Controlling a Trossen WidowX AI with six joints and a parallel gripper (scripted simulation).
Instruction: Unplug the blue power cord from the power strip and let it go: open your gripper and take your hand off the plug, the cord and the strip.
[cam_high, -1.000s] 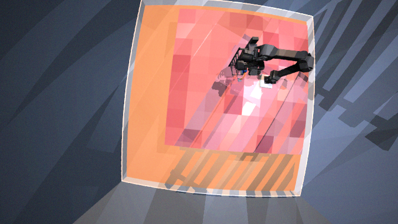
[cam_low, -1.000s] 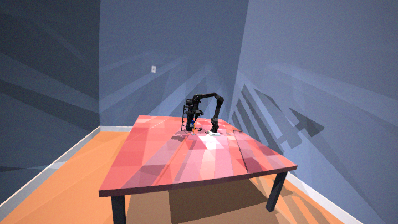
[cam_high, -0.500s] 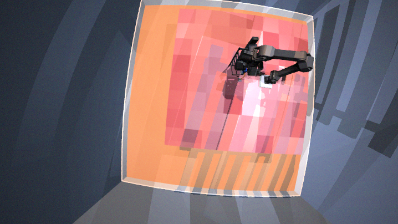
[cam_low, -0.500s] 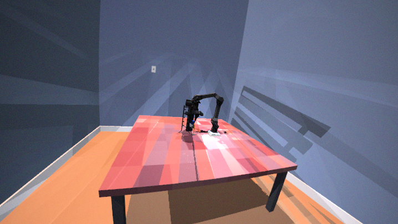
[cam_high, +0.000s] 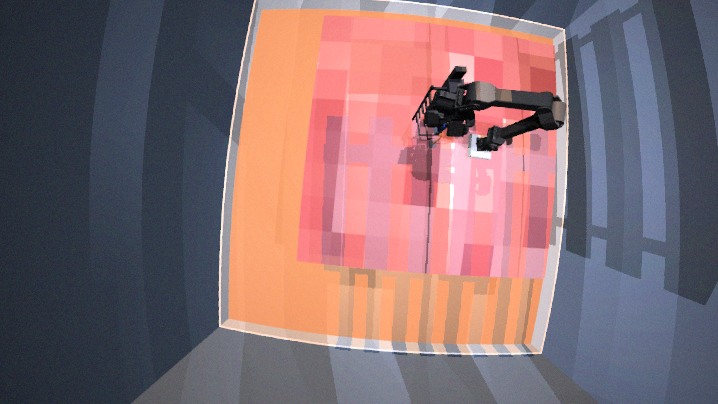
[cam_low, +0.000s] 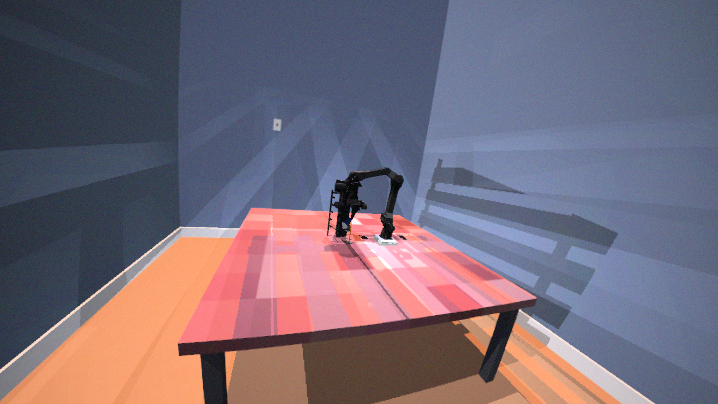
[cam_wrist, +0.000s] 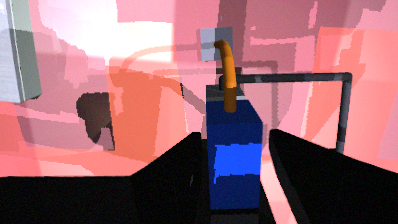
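Right now the blue plug is 30 mm to the right of my gripper tip.
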